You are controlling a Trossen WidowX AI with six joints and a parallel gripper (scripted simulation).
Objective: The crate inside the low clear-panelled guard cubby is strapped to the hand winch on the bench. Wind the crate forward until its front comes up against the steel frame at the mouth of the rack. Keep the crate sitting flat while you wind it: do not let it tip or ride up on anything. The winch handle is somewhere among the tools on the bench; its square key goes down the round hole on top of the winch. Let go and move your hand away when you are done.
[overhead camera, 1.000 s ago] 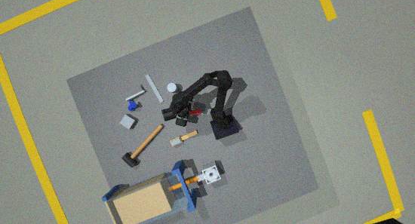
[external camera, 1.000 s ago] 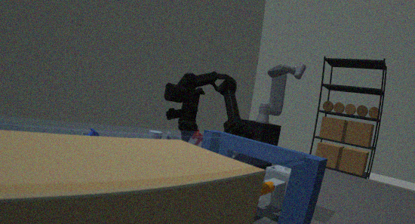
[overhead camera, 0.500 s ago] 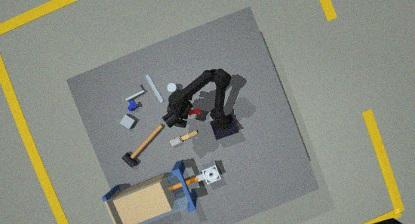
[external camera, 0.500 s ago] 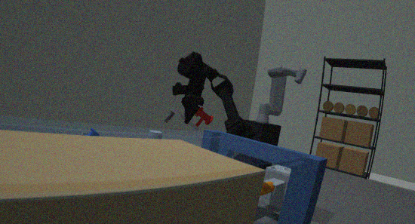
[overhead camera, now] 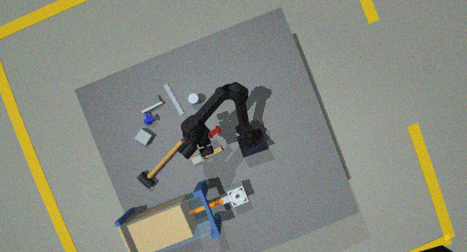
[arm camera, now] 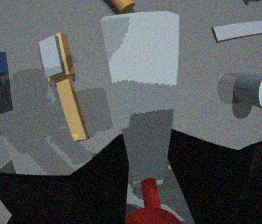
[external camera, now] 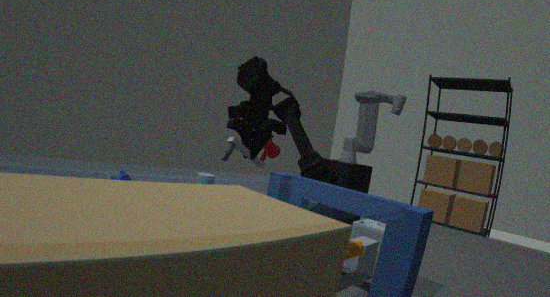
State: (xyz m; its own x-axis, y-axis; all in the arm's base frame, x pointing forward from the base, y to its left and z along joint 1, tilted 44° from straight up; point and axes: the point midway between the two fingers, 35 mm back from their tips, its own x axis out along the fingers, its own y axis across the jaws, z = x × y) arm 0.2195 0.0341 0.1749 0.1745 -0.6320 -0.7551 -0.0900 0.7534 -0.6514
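Now: gripper tip 1 cm past the winch handle and 2 cm below it. Also, from my gripper tip: brush (3 cm ahead, 12 cm to the left, 14 cm below); grey bar (14 cm ahead, 23 cm to the right, 15 cm below); red knob (6 cm behind, 1 cm to the right, 3 cm above).
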